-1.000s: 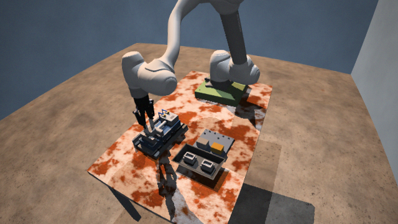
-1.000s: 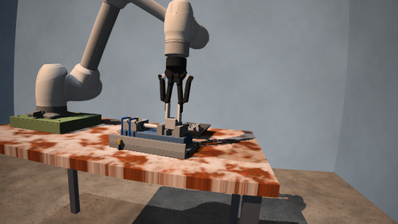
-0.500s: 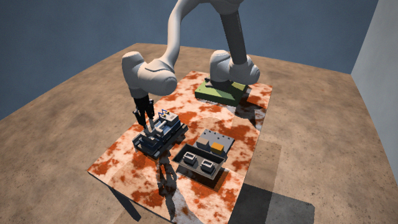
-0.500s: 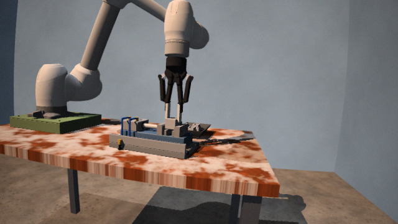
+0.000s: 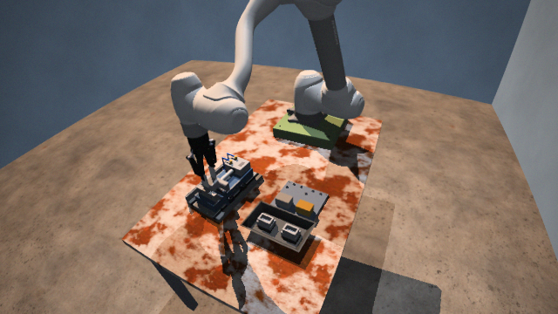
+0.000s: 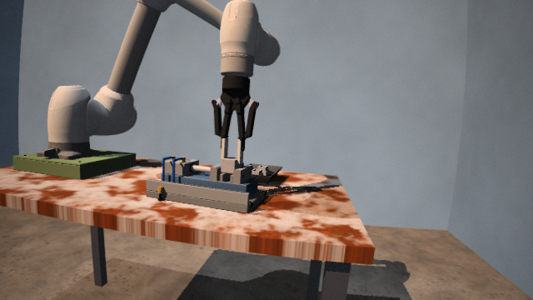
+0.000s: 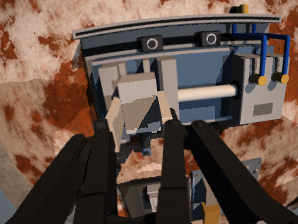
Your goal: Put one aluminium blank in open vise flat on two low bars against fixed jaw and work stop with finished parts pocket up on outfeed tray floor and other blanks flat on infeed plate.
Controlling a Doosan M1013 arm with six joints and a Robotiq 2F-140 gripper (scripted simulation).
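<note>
Now: hand 9 cm past the piston rod, 6 cm above it and 1 cm to the right of it. Round my hand: infeed plate: 32 cm to the left, 14 cm below, 14 cm behind; vise: 10 cm below, 7 cm behind, 1 cm to the left; aluminium blank: 27 cm to the left, 11 cm below, 10 cm behind.
</note>
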